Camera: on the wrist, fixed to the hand. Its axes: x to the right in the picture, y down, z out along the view.
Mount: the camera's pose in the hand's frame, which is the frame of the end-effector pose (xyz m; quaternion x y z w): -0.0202 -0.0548 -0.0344 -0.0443 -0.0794 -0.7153 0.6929
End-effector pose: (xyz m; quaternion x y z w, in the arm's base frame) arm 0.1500 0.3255 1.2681 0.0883 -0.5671 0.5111 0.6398
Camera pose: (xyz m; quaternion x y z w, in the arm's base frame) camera 0.2165 0.3128 1.2655 0.4791 -0.4032 -0.1356 0.7678
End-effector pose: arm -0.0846 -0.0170 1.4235 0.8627 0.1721 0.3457 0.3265
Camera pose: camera -0.1271 0.0276 1.3952 0.4876 0.6951 -0.0549 0.5254
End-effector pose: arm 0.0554 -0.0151 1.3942 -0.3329 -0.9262 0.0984 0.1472
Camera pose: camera 0.0497 -0.0668 1.4376 0.4331 -0.8959 -0.0517 0.0841
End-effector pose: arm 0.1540 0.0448 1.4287 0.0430 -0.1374 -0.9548 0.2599
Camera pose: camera 0.1501 0.0921 1.3803 -0.0408 0.0428 0.8570 0.5119
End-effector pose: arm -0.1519 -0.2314 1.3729 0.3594 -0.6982 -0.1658 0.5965
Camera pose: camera -0.1019 -0.2481 1.3303 0.7089 -0.2667 -0.6010 0.2552
